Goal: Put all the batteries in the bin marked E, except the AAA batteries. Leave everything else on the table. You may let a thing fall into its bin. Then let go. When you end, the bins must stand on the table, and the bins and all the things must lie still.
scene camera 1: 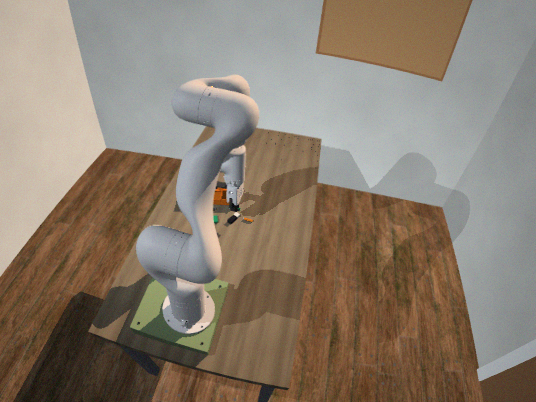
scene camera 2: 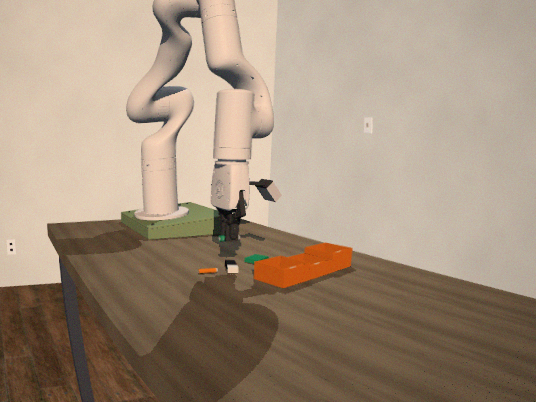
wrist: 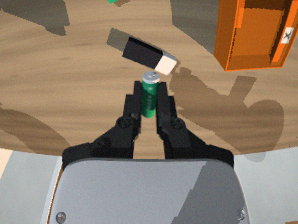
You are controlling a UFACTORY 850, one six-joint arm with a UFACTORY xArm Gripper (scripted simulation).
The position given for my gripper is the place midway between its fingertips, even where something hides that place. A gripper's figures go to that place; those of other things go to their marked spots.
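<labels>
My gripper [scene camera 2: 229, 240] is 102 cm from the lens. I also see an orange bin row [scene camera 2: 280, 271], and it is 92 cm from the lens.
</labels>
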